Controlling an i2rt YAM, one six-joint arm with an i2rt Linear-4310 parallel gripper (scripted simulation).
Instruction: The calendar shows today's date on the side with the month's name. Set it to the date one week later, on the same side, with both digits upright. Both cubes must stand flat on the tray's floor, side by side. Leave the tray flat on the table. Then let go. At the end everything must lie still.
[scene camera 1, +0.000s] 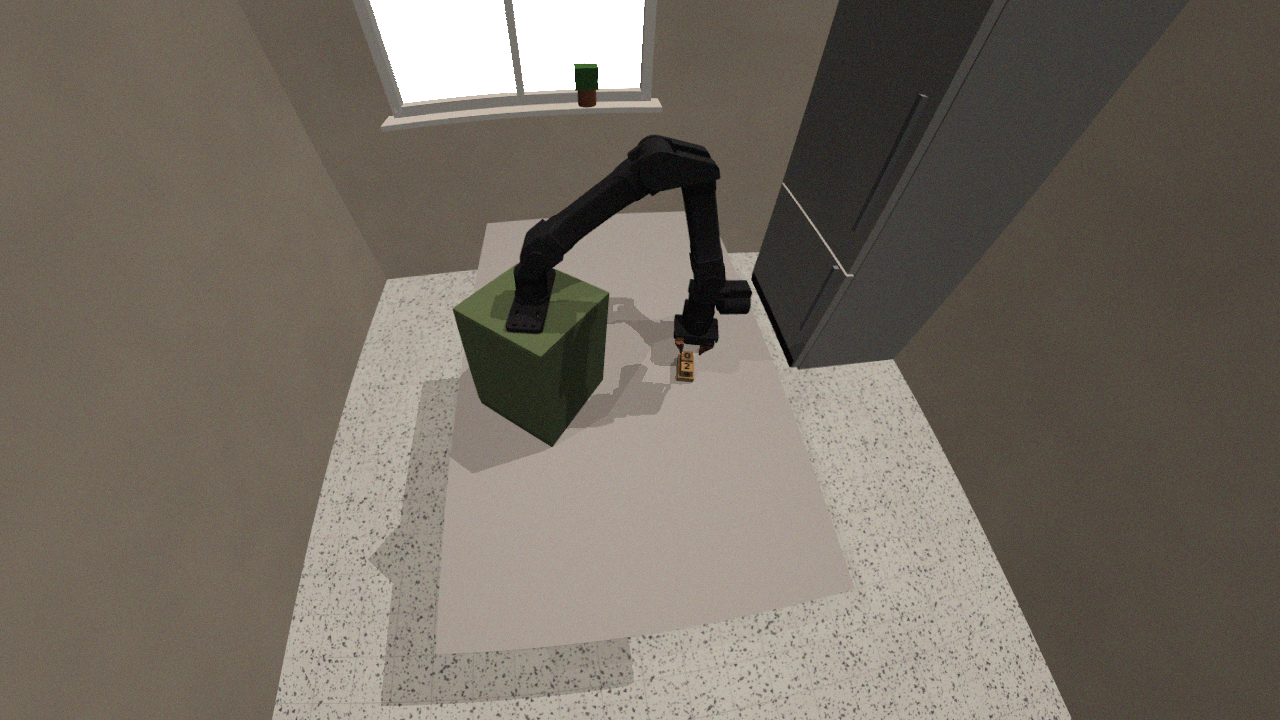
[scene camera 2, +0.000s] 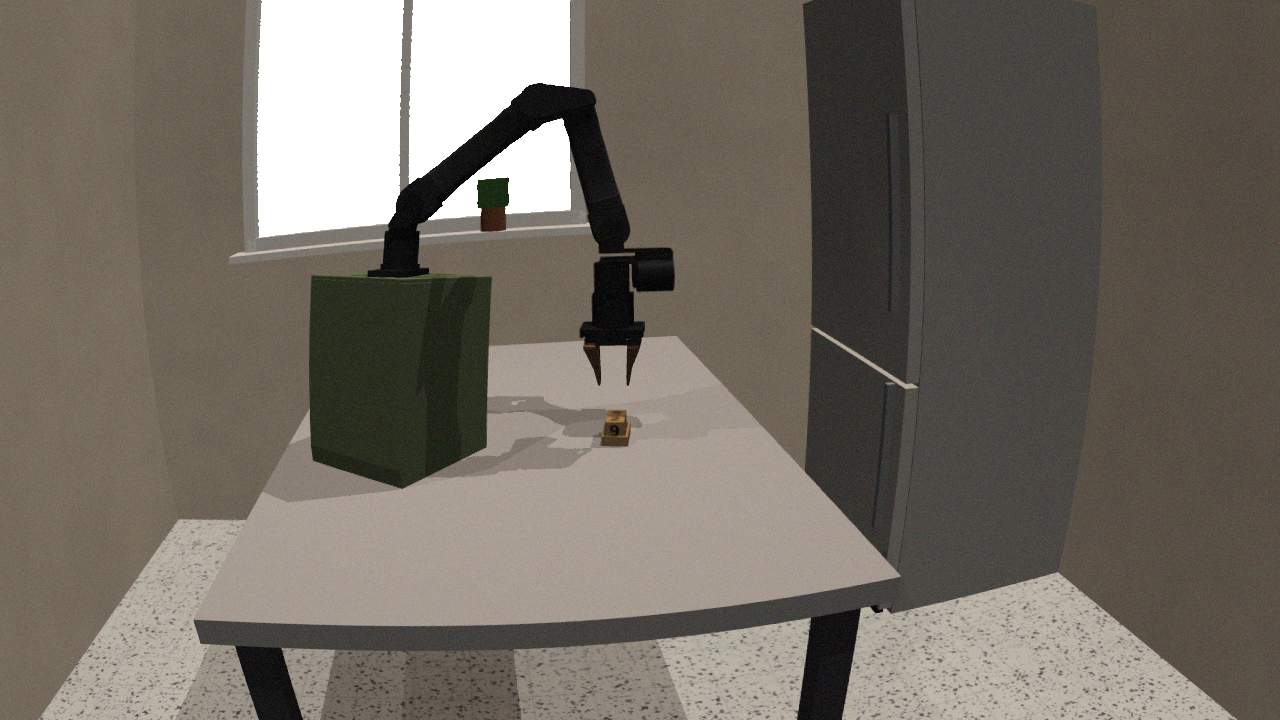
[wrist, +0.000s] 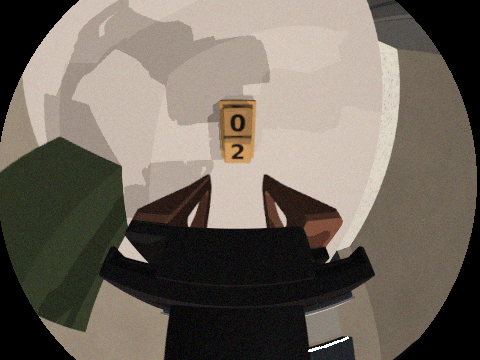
Labels:
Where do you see my gripper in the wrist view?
236, 180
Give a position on a wooden cube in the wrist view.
237, 149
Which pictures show my gripper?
Scene camera 1, scene camera 2 and the wrist view: all of them.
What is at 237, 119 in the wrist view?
A wooden cube.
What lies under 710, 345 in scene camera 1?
My gripper.

